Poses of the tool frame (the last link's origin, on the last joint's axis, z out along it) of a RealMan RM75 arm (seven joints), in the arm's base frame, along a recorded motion.
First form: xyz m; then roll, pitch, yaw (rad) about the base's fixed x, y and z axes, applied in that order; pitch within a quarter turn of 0, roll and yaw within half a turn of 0.
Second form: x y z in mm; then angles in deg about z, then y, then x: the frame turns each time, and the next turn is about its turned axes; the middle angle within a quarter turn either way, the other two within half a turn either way. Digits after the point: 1 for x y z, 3 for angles.
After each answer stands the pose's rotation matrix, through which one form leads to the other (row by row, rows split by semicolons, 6 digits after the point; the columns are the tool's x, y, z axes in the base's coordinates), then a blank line. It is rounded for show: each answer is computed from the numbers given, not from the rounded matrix.
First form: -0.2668 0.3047 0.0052 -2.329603 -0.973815 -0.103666
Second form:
-266.8 304.7 5.2 -5.940 -55.795 -133.476
0.559131 0.525723 0.641084; -0.058171 -0.746465 0.662877; 0.827036 -0.407927 -0.386790

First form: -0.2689 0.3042 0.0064 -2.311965 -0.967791 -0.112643
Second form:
-268.9 304.2 6.4 -6.454 -55.450 -132.466
0.563526 0.527838 0.635472; -0.063747 -0.739167 0.670499; 0.823635 -0.418353 -0.382892

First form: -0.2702 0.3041 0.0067 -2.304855 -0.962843 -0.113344
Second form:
-270.2 304.1 6.7 -6.494 -55.167 -132.058
0.567524 0.529751 0.630302; -0.064602 -0.734517 0.675508; 0.820819 -0.424086 -0.382633

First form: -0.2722 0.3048 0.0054 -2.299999 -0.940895 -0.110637
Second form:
-272.2 304.8 5.4 -6.339 -53.909 -131.780
0.585463 0.525346 0.617450; -0.065040 -0.728735 0.681700; 0.808086 -0.439269 -0.392479

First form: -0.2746 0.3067 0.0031 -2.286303 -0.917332 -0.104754
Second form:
-274.6 306.7 3.1 -6.002 -52.559 -130.996
0.604608 0.527389 0.596917; -0.063568 -0.715065 0.696162; 0.793982 -0.458850 -0.398809

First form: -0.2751 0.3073 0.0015 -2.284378 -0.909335 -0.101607
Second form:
-275.1 307.3 1.5 -5.822 -52.101 -130.885
0.611103 0.527105 0.590520; -0.062307 -0.711682 0.699733; 0.789095 -0.464402 -0.402068

